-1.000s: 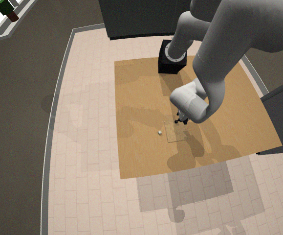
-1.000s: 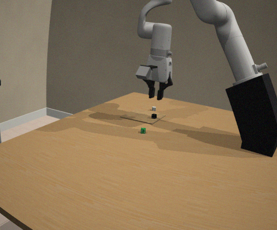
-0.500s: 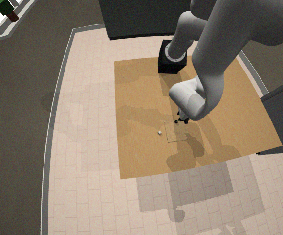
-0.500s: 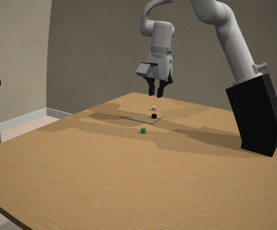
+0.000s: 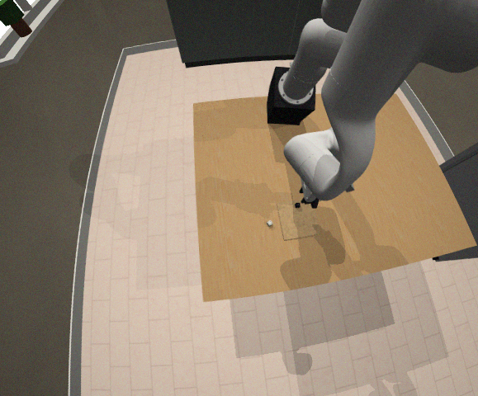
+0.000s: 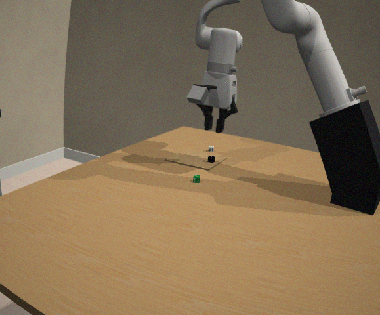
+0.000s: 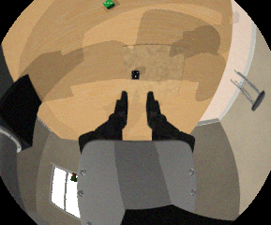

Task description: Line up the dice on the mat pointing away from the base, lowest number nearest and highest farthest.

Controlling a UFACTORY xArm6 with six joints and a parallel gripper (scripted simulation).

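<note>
The green die is 16 cm to the left of my hand, 11 cm below it and 4 cm behind it. Also, from my hand: white die 11 cm to the right, 11 cm below, 6 cm ahead; thin tan mat 11 cm below, 5 cm ahead; black die 10 cm below.
</note>
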